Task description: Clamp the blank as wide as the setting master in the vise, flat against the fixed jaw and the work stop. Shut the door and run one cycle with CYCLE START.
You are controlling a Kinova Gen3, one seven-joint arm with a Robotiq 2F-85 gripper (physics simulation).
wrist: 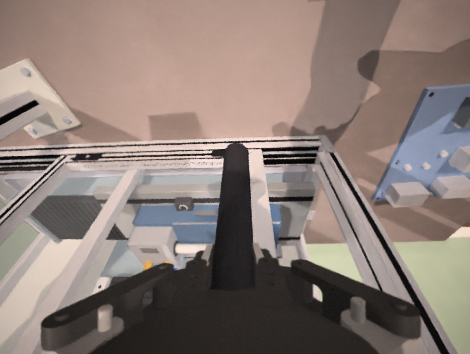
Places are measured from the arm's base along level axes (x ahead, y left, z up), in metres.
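Pixels of known places: gripper, between the fingertips: [232, 255].
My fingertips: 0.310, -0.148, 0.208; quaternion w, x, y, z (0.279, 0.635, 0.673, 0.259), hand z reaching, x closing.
For each thing: its top centre in the pictures, then the offset to it from my fingertips, as dx, dy, dz. "pt": a spot on its surface instead. Level surfaces: height alone.
- black door handle, a spot on its surface: [236, 200] pt -0.032, +0.001, -0.032
- enclosure's aluminium rail, a spot on its surface: [290, 142] pt +0.025, +0.094, -0.219
- cream bolted plate, height of its surface: dz -0.232
My gripper [232, 255] is shut on the black door handle [236, 200], a long upright bar at the middle of the wrist view. A pale upright door stile [261, 200] stands just behind the handle. Beyond the frame is the vise, with a blue body [200, 232] and a grey block-shaped part [151, 244] at its left. The handle and gripper hide part of the vise, and I cannot tell whether a blank sits in its jaws. The CYCLE START button does not show in the wrist view.
The enclosure's aluminium rail [290, 142] runs across the view, with a sloping post [372, 235] at right. A blue board [420, 135] with grey blocks [407, 194] and pegs lies at right. A cream bolted plate [52, 107] is at upper left. A ribbed dark panel [72, 217] is inside.
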